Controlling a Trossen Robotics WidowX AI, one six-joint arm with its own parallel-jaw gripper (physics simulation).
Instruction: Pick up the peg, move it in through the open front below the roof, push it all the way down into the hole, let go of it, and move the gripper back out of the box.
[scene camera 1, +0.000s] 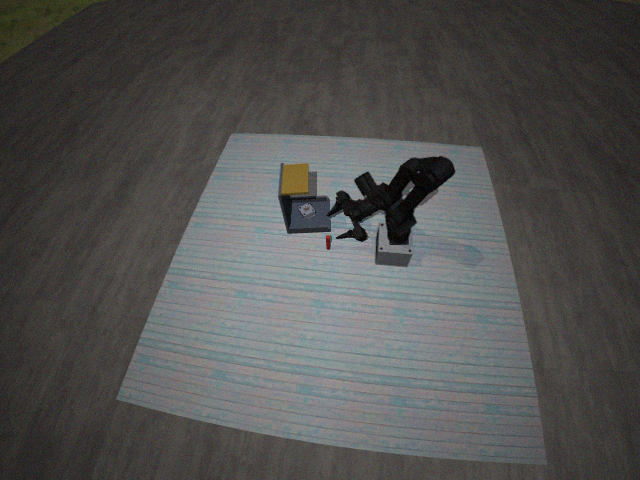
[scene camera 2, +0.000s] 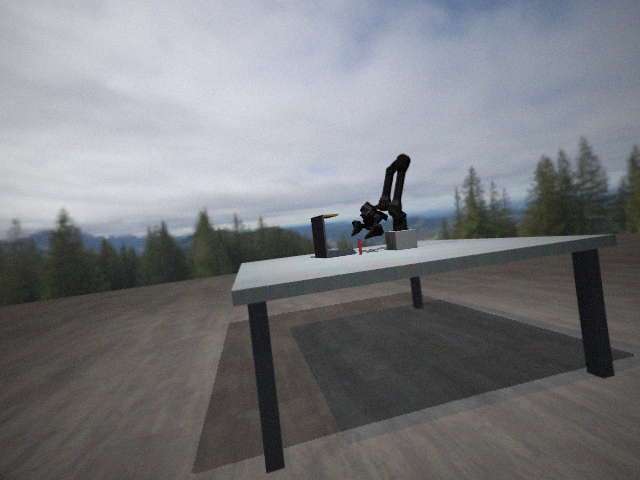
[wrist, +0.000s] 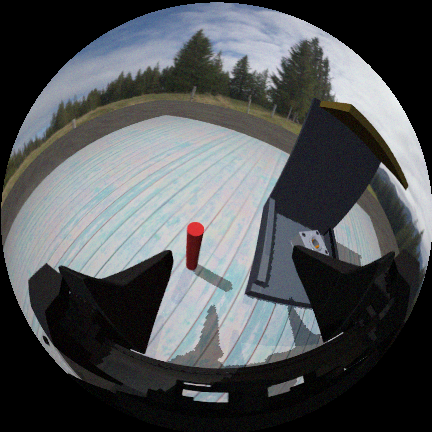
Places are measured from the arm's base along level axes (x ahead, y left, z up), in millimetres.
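Pixels of known places: gripper, fingertip midpoint: (scene camera 1: 331, 227) (scene camera 2: 358, 237) (wrist: 234, 255); arm's base at its link origin: (scene camera 1: 398, 236) (scene camera 2: 400, 230).
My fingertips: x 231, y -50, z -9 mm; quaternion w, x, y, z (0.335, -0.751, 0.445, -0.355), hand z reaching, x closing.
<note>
Ahead of a thing's pixels: the offset from my fingertips to its top centre. "spot": to the spot under its first point. Level surfaces: height alone.
The red peg @[dy +36, dx +14, dz -9 mm] (scene camera 1: 328, 242) (scene camera 2: 360, 246) (wrist: 194, 247) stands upright on the table, beside the box and apart from it. The dark grey box @[dy -117, dx +93, dz +135 mm] (scene camera 1: 319, 221) (scene camera 2: 318, 237) (wrist: 327, 167) has a tall wall and a yellow roof @[spot: dy -107, dx +122, dz +135 mm] (scene camera 1: 295, 179) (scene camera 2: 329, 215) (wrist: 370, 135). On its floor sits a light block @[dy -126, dx +101, dz -48 mm] (scene camera 1: 307, 209) (wrist: 306, 235) with the hole, partly behind a finger in the wrist view. My gripper (scene camera 1: 333, 226) (scene camera 2: 360, 236) (wrist: 234, 255) is open and empty, raised above the table. In the wrist view the peg stands ahead of the fingers, nearer the left finger.
The low rim @[spot: dy -41, dx +63, dz -56 mm] (wrist: 265, 245) of the box lies to the right of the peg in the wrist view. The arm's grey base block (scene camera 1: 393, 257) (scene camera 2: 402, 239) stands on the table @[dz -89 mm] (scene camera 1: 330, 335) (scene camera 2: 289, 273) (wrist: 150, 175), on the arm's side of the peg.
</note>
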